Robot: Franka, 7 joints.
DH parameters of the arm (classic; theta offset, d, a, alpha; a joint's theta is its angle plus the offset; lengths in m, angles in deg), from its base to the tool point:
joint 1: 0 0.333 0 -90
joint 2: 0 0 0 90
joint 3: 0 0.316 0.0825 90
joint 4: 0 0 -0.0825 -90
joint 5: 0 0.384 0 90
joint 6: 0 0 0.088 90
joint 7: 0 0.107 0 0
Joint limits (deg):
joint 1: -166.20..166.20
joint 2: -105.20..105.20
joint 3: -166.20..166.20
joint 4: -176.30..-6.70
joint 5: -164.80..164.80
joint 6: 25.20..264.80
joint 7: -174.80..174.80
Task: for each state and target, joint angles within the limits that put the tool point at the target. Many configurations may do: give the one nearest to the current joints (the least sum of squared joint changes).
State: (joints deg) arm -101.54 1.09 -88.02 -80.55 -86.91 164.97 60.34
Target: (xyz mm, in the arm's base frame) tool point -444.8 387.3 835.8
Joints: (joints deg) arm -110.62 -14.58 -101.82 -74.27 -85.57 158.33 60.34
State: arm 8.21 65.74 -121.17 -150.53 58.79 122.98 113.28
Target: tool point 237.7 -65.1 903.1
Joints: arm 28.70 89.43 -163.97 -113.08 59.03 136.88 113.28
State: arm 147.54 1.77 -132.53 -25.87 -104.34 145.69 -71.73
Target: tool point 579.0 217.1 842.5
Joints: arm 158.34 -15.34 -129.39 -63.79 -106.59 152.07 -71.73
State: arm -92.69 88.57 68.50 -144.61 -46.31 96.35 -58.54
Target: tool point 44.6 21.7 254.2
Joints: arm -101.85 72.98 69.32 -176.30 -20.60 43.07 -58.54
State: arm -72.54 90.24 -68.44 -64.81 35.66 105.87 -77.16
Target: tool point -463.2 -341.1 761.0
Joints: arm -80.25 57.21 -117.25 -75.31 27.91 102.83 -77.16
